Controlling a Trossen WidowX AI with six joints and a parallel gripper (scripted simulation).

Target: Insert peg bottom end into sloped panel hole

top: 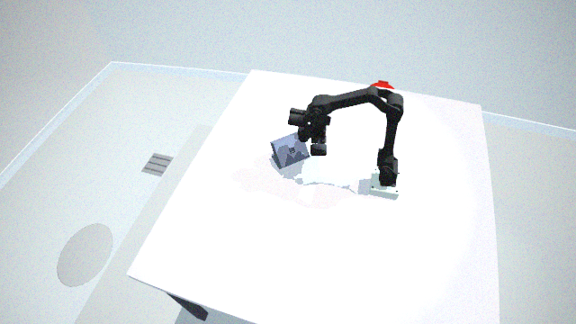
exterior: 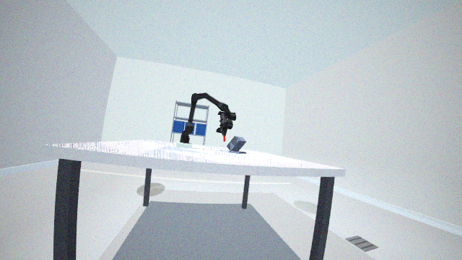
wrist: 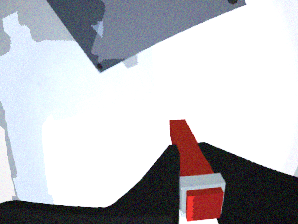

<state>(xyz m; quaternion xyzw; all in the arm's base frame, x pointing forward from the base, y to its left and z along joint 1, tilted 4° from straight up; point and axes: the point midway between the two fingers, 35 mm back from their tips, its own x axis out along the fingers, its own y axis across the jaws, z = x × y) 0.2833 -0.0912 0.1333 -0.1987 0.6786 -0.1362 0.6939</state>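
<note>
Now: gripper tip 120 mm short of the sloped grey-blue panel, 30 mm to the right of it and 50 mm above it. Also, from my gripper tip: red peg 10 mm to the left, 10 mm above.
</note>
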